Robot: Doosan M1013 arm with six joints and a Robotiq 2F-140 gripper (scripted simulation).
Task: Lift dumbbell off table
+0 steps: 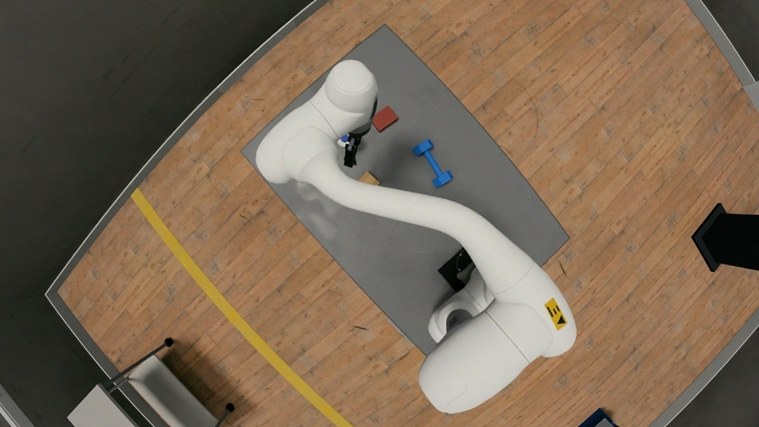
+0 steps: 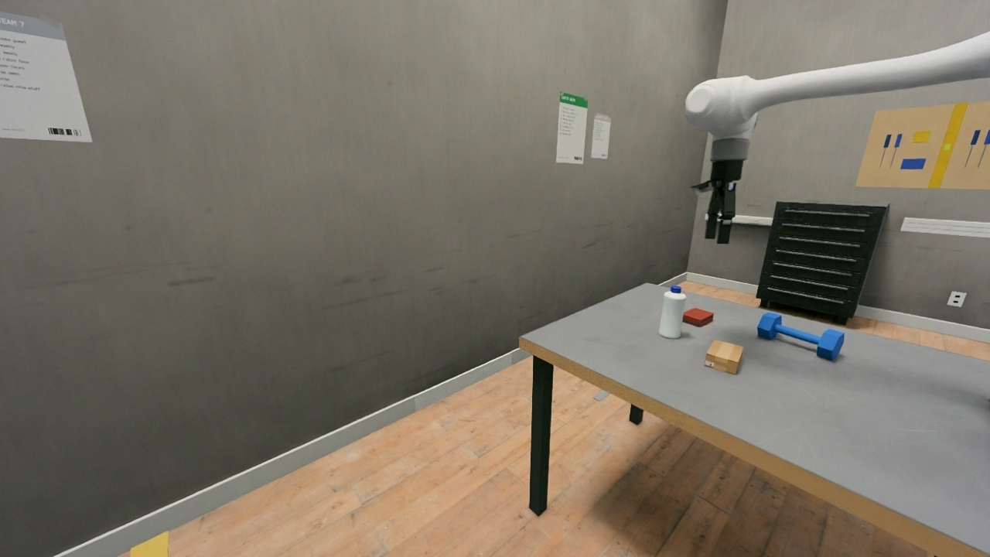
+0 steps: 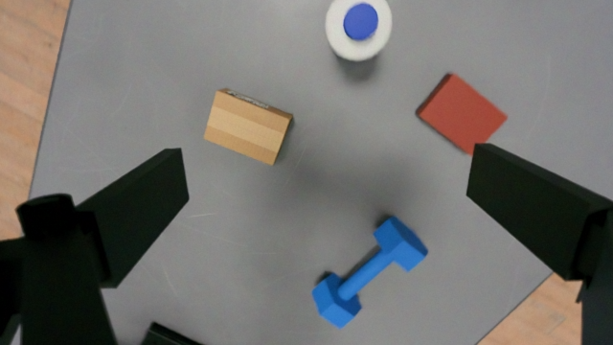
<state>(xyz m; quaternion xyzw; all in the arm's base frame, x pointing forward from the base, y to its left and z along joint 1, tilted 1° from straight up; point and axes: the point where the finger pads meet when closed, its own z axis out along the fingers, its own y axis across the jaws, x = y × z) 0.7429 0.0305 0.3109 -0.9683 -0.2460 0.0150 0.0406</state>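
Right now the blue dumbbell is 30 cm below my hand, 22 cm behind it and 19 cm to the right of it.
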